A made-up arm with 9 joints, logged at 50 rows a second.
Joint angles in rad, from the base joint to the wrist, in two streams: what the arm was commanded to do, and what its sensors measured. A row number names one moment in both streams.
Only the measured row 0 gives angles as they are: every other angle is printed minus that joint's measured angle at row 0.
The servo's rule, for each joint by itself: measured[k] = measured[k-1] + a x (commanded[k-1-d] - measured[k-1]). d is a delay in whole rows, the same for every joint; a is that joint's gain. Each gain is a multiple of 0.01, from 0.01 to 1. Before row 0 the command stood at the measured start. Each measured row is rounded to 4 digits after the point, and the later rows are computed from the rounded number. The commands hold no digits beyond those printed.
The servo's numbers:
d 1
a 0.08 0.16 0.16 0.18 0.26 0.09 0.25 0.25 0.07
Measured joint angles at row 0:
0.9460, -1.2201, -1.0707, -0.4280, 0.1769, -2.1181, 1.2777, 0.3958, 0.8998
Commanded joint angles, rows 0 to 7:
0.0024, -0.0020, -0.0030, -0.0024, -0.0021, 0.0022, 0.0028, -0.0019, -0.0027
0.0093, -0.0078, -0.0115, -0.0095, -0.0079, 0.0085, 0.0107, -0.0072, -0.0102
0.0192, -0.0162, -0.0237, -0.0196, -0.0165, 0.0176, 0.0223, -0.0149, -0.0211
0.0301, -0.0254, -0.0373, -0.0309, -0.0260, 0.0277, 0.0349, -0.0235, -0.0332
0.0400, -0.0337, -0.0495, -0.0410, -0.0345, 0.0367, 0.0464, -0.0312, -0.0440
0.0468, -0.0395, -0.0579, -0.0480, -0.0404, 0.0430, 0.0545, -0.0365, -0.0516
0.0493, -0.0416, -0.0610, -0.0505, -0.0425, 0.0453, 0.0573, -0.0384, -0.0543
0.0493, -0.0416, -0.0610, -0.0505, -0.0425, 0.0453, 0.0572, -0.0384, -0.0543
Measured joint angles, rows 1 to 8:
0.0000, 0.0000, 0.0000, 0.0000, 0.0000, 0.0000, 0.0000, 0.0000, 0.0000
0.0002, -0.0003, -0.0005, -0.0004, -0.0005, 0.0002, 0.0007, -0.0005, -0.0002
0.0009, -0.0015, -0.0023, -0.0020, -0.0024, 0.0009, 0.0032, -0.0022, -0.0009
0.0024, -0.0039, -0.0057, -0.0052, -0.0061, 0.0024, 0.0080, -0.0054, -0.0023
0.0046, -0.0073, -0.0108, -0.0098, -0.0113, 0.0047, 0.0147, -0.0099, -0.0045
0.0074, -0.0115, -0.0170, -0.0154, -0.0173, 0.0076, 0.0226, -0.0152, -0.0073
0.0106, -0.0160, -0.0235, -0.0213, -0.0233, 0.0108, 0.0306, -0.0205, -0.0104
0.0137, -0.0201, -0.0295, -0.0266, -0.0283, 0.0139, 0.0373, -0.0250, -0.0135

